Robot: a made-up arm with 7 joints.
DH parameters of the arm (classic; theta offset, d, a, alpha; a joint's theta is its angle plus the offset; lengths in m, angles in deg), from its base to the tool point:
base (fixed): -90 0.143 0 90
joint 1: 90 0.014 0.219 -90
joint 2: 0 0.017 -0.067 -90
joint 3: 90 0.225 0.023 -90
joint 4: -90 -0.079 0.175 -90
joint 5: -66.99 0 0.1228 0
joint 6: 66.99 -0.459 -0.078 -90
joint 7: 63.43 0 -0.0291 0
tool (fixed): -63.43 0.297 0 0
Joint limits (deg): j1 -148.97..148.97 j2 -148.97..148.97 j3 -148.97..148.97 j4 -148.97..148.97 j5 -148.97..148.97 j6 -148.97..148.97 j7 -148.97..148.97
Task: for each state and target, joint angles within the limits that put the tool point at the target. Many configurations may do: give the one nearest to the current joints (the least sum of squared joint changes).
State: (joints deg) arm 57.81 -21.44 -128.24 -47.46 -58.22 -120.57 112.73
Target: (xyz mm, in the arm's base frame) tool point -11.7 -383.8 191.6
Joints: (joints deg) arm 34.84 -8.93 -97.60 -55.62 -59.90 -117.26 113.96
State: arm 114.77 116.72 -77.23 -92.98 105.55 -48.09 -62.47
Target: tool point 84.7 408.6 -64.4
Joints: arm 98.18 111.92 -77.52 -86.53 112.04 -37.89 -63.20
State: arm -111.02 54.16 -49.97 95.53 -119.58 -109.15 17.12
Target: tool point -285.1 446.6 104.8
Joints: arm -102.58 91.59 -44.77 87.46 -103.58 -107.43 15.19
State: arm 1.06 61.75 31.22 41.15 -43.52 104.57 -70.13
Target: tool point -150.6 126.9 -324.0
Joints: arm 24.18 96.41 18.40 69.48 -27.15 106.52 -64.92
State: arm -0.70 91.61 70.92 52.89 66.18 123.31 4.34
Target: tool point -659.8 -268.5 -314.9
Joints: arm -0.16 110.96 64.91 66.39 100.58 148.97 -16.75
